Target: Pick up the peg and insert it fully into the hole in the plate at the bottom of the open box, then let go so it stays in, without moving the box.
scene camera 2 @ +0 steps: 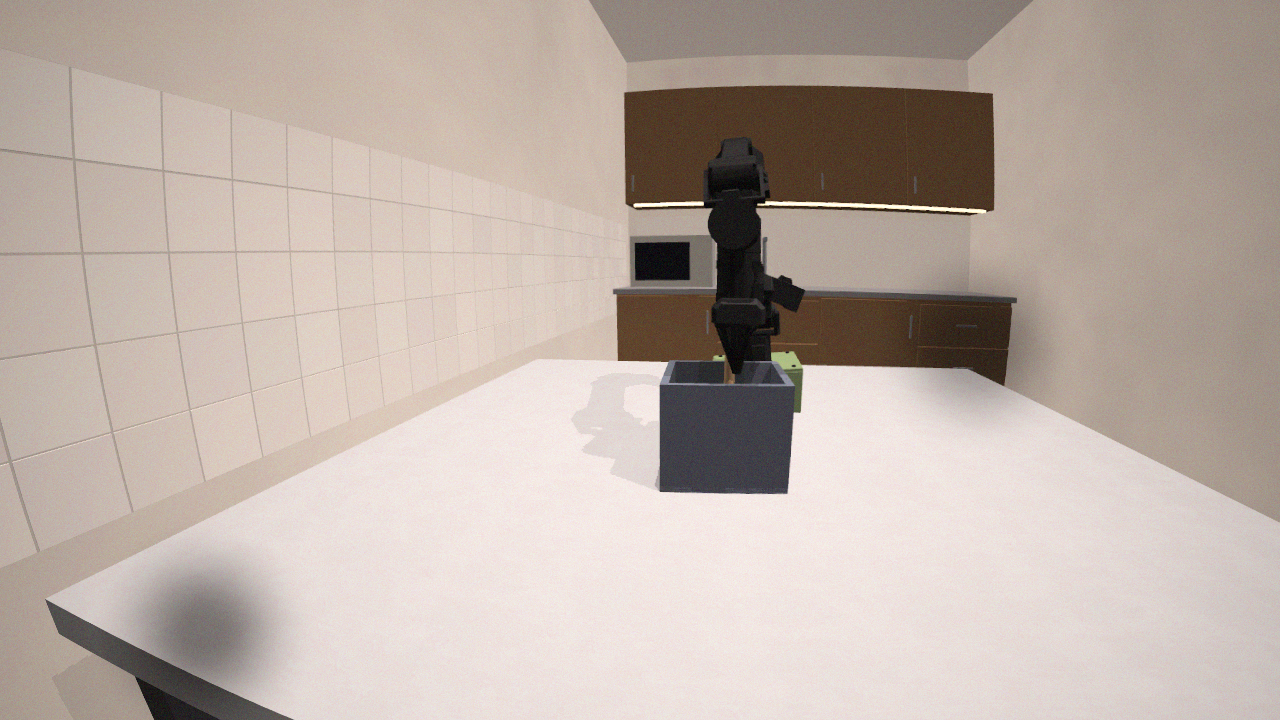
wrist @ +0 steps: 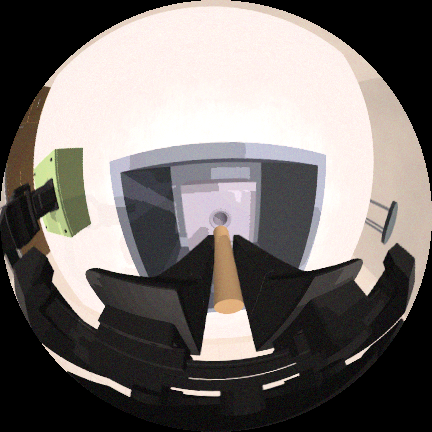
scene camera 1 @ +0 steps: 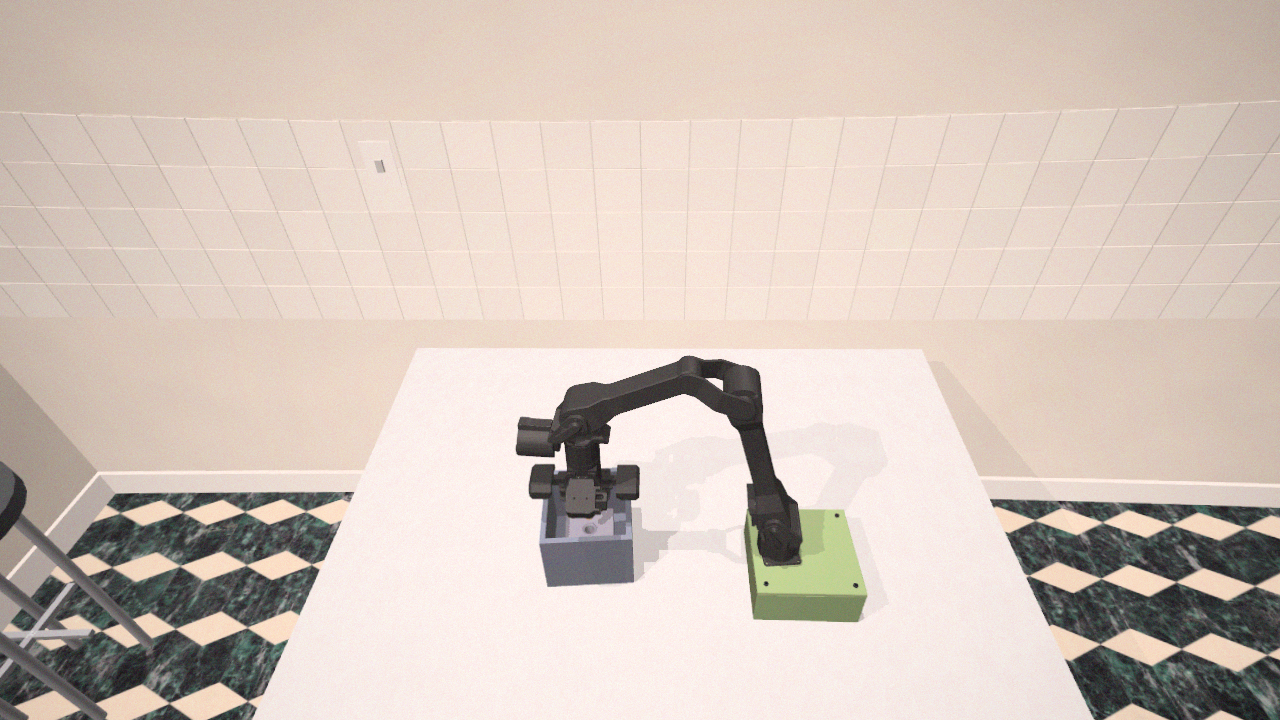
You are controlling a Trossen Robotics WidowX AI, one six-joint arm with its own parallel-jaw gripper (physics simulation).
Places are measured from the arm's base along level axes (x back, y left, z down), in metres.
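Pixels of known places: gripper, fingertip midpoint: (scene camera 2: 736, 372) (wrist: 223, 240); arm's base, origin of the base link: (wrist: 50, 195) (scene camera 1: 778, 550).
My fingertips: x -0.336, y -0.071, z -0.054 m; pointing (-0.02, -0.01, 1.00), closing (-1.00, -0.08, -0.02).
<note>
For each thing: its top centre in the pictures, then the offset to it from my fingertips. "spot": a spot on its surface instead. Level surfaces: height alone.
- tan round peg, middle of its top: (wrist: 229, 307) (scene camera 2: 730, 336) dz -0.048, dx +0.001, dy -0.009 m
- blue-grey box, middle of its top: (wrist: 226, 258) (scene camera 2: 725, 371) (scene camera 1: 586, 503) dz -0.002, dx -0.002, dy -0.015 m
- pale plate, middle of its top: (wrist: 219, 219) (scene camera 1: 589, 528) dz +0.075, dx -0.002, dy -0.015 m
- box floor with its round hole, surface spot: (wrist: 220, 218) (scene camera 1: 589, 532) spot: dz +0.099, dx -0.004, dy -0.023 m
- white table, its level: dz +0.136 m
My gripper (scene camera 2: 736, 368) (wrist: 223, 240) is shut on the tan round peg (scene camera 2: 729, 370) (wrist: 227, 272). The peg points down between the fingers, inside the opening of the blue-grey box (scene camera 1: 588, 562) (scene camera 2: 725, 438) (wrist: 222, 150). The fingertips are at about the height of the box rim. The pale plate (scene camera 1: 572, 530) (wrist: 197, 207) lies on the box floor with its round hole (scene camera 1: 589, 528) (wrist: 220, 218). In the wrist view the peg's far end appears just at the near edge of the hole; its gap above the plate cannot be told. The gripper body hides the peg in scene camera 1.
The arm stands on a green base block (scene camera 1: 827, 559) (scene camera 2: 789, 360) (wrist: 75, 197), to the right of the box in scene camera 1. Both stand on the white table (scene camera 1: 447, 608) (scene camera 2: 501, 573). A tiled wall (scene camera 1: 662, 214) (scene camera 2: 205, 295) runs along the back. A stool (wrist: 390, 222) stands beyond the table.
</note>
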